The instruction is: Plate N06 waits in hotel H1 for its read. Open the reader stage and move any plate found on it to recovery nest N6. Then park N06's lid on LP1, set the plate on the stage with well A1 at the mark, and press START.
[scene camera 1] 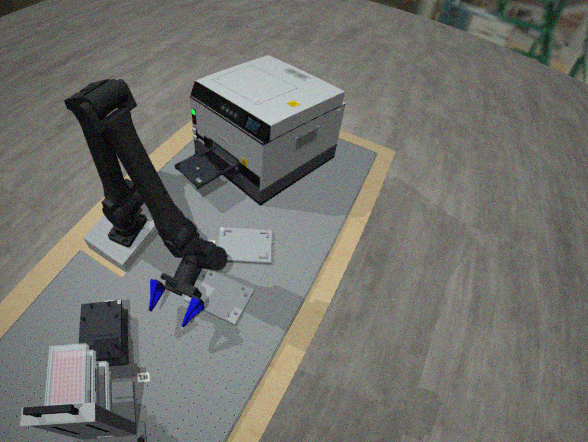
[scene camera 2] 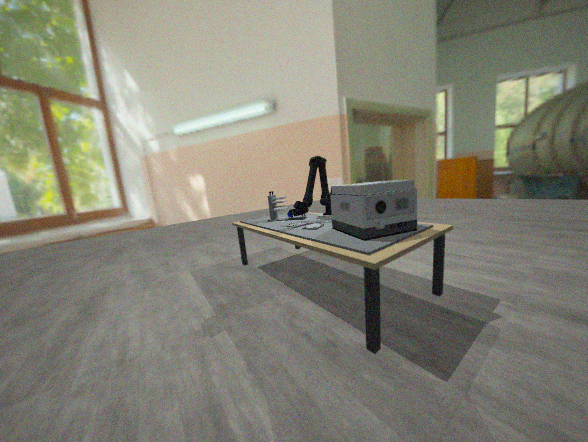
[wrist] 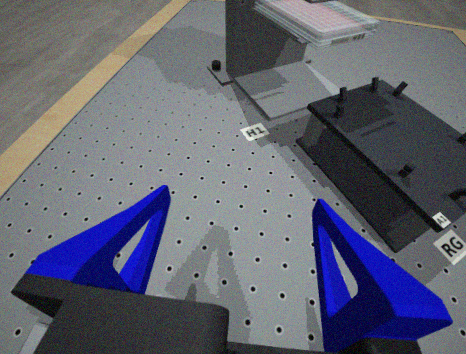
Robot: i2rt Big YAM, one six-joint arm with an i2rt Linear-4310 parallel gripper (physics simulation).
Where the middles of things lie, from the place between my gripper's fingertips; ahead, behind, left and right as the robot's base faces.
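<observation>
The dark stage tray (scene camera 1: 207, 172) is there for me to see, 53 cm to the left of my hand, 13 cm behind it and 2 cm above it.
</observation>
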